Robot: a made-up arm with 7 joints. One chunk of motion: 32 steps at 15 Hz.
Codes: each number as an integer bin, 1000 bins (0 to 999) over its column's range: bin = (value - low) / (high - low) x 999, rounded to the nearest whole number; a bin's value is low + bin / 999 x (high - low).
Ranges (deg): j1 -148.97..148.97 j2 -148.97..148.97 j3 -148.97..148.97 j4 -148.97..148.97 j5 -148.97..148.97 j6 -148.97..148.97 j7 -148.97..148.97
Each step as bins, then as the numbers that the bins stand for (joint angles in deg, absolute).
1 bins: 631 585 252 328 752 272 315
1 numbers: 39.22 25.50 -73.81 -51.15 75.31 -67.85 -55.02
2 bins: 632 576 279 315 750 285 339
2 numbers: 39.52 22.82 -65.76 -55.02 74.71 -63.97 -47.87
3 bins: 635 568 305 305 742 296 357
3 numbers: 40.41 20.43 -58.01 -58.01 72.32 -60.69 -42.50
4 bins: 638 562 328 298 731 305 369
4 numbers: 41.31 18.64 -51.15 -60.10 69.04 -58.01 -38.92
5 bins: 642 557 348 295 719 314 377
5 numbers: 42.50 17.15 -45.18 -60.99 65.46 -55.32 -36.53
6 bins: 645 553 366 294 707 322 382
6 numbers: 43.39 15.96 -39.81 -61.29 61.88 -52.94 -35.04
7 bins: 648 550 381 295 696 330 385
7 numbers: 44.29 15.06 -35.34 -60.99 58.60 -50.55 -34.15
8 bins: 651 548 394 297 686 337 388
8 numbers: 45.18 14.46 -31.46 -60.39 55.62 -48.46 -33.25
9 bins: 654 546 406 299 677 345 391
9 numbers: 46.08 13.87 -27.89 -59.80 52.94 -46.08 -32.36
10 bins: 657 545 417 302 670 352 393
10 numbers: 46.97 13.57 -24.60 -58.90 50.85 -43.99 -31.76
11 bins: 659 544 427 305 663 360 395
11 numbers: 47.57 13.27 -21.62 -58.01 48.76 -41.60 -31.17
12 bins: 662 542 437 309 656 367 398
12 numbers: 48.46 12.68 -18.64 -56.81 46.67 -39.52 -30.27
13 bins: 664 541 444 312 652 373 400
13 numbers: 49.06 12.38 -16.55 -55.92 45.48 -37.73 -29.67
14 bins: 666 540 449 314 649 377 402
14 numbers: 49.66 12.08 -15.06 -55.32 44.59 -36.53 -29.08
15 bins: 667 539 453 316 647 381 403
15 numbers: 49.95 11.78 -13.87 -54.73 43.99 -35.34 -28.78
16 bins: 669 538 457 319 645 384 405
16 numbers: 50.55 11.48 -12.68 -53.83 43.39 -34.45 -28.18
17 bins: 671 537 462 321 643 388 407
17 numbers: 51.15 11.18 -11.18 -53.24 42.80 -33.25 -27.59
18 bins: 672 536 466 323 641 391 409
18 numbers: 51.45 10.89 -9.99 -52.64 42.20 -32.36 -26.99
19 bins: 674 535 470 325 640 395 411
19 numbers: 52.04 10.59 -8.80 -52.04 41.90 -31.17 -26.39
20 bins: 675 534 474 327 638 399 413
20 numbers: 52.34 10.29 -7.61 -51.45 41.31 -29.97 -25.80
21 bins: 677 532 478 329 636 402 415
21 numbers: 52.94 9.69 -6.41 -50.85 40.71 -29.08 -25.20
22 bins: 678 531 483 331 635 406 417
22 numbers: 53.24 9.39 -4.92 -50.25 40.41 -27.89 -24.60
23 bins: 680 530 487 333 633 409 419
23 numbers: 53.83 9.10 -3.73 -49.66 39.81 -26.99 -24.01
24 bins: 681 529 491 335 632 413 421
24 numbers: 54.13 8.80 -2.54 -49.06 39.52 -25.80 -23.41
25 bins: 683 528 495 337 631 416 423
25 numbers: 54.73 8.50 -1.34 -48.46 39.22 -24.90 -22.82
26 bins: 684 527 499 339 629 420 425
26 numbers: 55.02 8.20 -0.15 -47.87 38.62 -23.71 -22.22
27 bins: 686 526 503 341 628 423 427
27 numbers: 55.62 7.90 1.04 -47.27 38.32 -22.82 -21.62
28 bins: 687 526 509 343 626 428 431
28 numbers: 55.92 7.90 2.83 -46.67 37.73 -21.32 -20.43
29 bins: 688 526 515 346 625 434 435
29 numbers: 56.22 7.90 4.62 -45.78 37.43 -19.53 -19.24
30 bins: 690 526 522 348 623 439 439
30 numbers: 56.81 7.90 6.71 -45.18 36.83 -18.04 -18.04
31 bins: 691 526 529 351 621 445 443
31 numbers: 57.11 7.90 8.80 -44.29 36.24 -16.25 -16.85
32 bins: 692 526 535 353 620 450 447
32 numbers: 57.41 7.90 10.59 -43.69 35.94 -14.76 -15.66
